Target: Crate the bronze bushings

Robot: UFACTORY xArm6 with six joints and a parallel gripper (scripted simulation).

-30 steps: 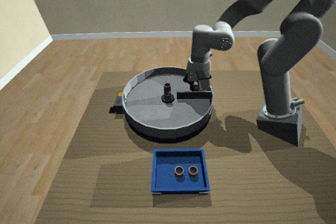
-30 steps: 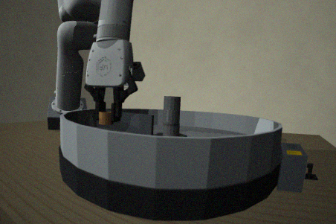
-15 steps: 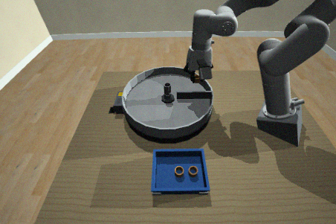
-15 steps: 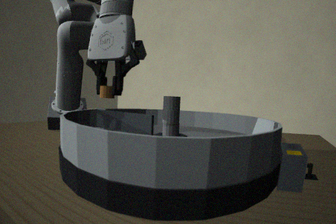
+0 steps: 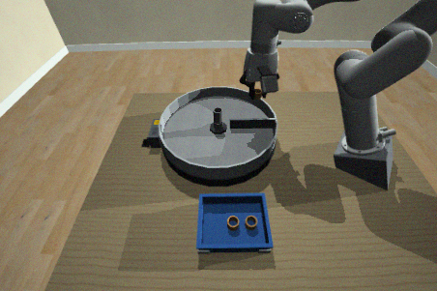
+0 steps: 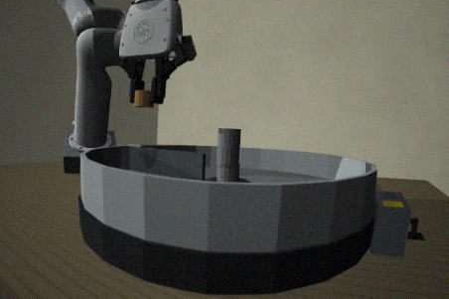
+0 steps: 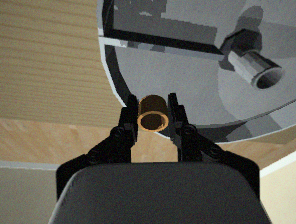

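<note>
Now: hand 380 mm to the right of the blue crate, 170 mm above it and 90 mm short of it. Also, from my hand: grey turning table 140 mm below, 140 mm ahead, 40 mm to the left.
</note>
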